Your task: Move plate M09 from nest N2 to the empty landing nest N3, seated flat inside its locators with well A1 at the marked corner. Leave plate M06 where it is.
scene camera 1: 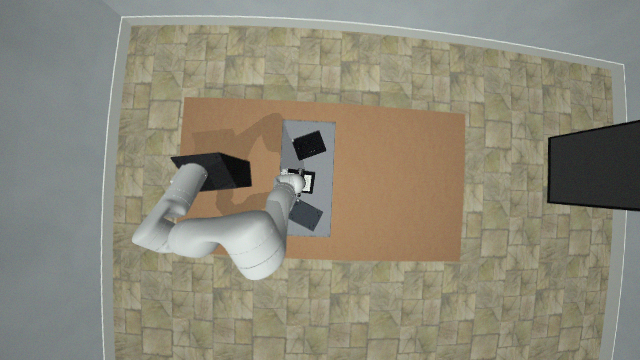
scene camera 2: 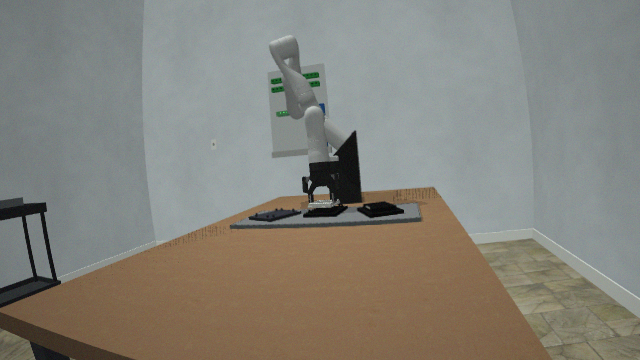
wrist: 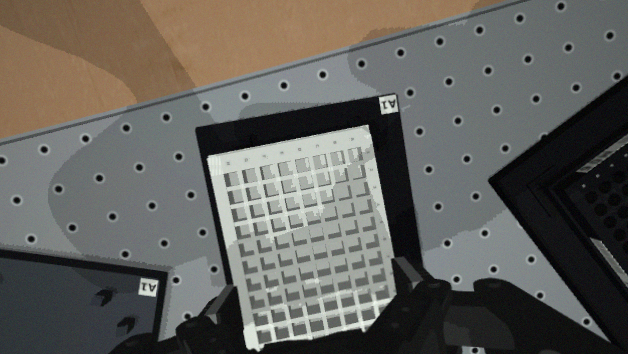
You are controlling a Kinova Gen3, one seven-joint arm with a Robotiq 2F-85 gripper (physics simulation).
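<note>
My gripper (scene camera 1: 300, 184) (scene camera 2: 321, 200) (wrist: 317, 288) is shut on the white, many-welled plate M09 (scene camera 1: 308, 183) (scene camera 2: 322, 204) (wrist: 305, 225), holding it by its long sides. The plate looks level over the middle black nest (scene camera 1: 313, 185) (scene camera 2: 325, 212) (wrist: 407, 200), its edges roughly parallel to the nest's. In the wrist view the nest's A1 mark (wrist: 388, 104) is at its top right corner; the plate's letters are too small to read. Whether the plate touches the nest is unclear; its locators are mostly hidden. Another nest, dark slate (scene camera 1: 306, 216) (scene camera 2: 274, 215) (wrist: 60, 305), holds no plate. Nest numbers are unreadable.
A black plate (scene camera 1: 309, 145) (scene camera 2: 381, 206) (wrist: 607, 210), apparently M06, sits in a black nest (scene camera 2: 382, 213) (wrist: 530, 200) on the other side. All nests stand on a grey perforated board (scene camera 1: 325, 165) (wrist: 300, 107). A tall black panel (scene camera 1: 220, 170) (scene camera 2: 350, 170) stands behind it.
</note>
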